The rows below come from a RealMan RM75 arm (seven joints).
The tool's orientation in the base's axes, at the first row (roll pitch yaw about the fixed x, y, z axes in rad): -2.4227 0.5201 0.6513
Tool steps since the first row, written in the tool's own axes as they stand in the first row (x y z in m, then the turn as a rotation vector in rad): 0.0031 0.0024 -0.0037 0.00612 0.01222 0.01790; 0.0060 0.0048 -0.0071 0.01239 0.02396 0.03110; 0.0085 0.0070 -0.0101 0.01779 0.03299 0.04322; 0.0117 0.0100 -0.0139 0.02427 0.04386 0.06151
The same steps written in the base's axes. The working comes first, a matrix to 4 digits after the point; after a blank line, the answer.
The tool's axes in the first row as the columns of a matrix, in the base's axes (used below as rounded here):
0.6901 0.1959 -0.6967
0.5261 -0.7969 0.2970
-0.4970 -0.5715 -0.6530

0.0052 -0.0014 -0.0005 -0.00585 -0.00120 -0.02171; 0.0100 -0.0028 -0.0011 -0.00842 -0.00334 -0.04016; 0.0143 -0.0041 -0.0016 -0.01137 -0.00409 -0.05592; 0.0197 -0.0059 -0.0025 -0.01751 -0.00392 -0.07729
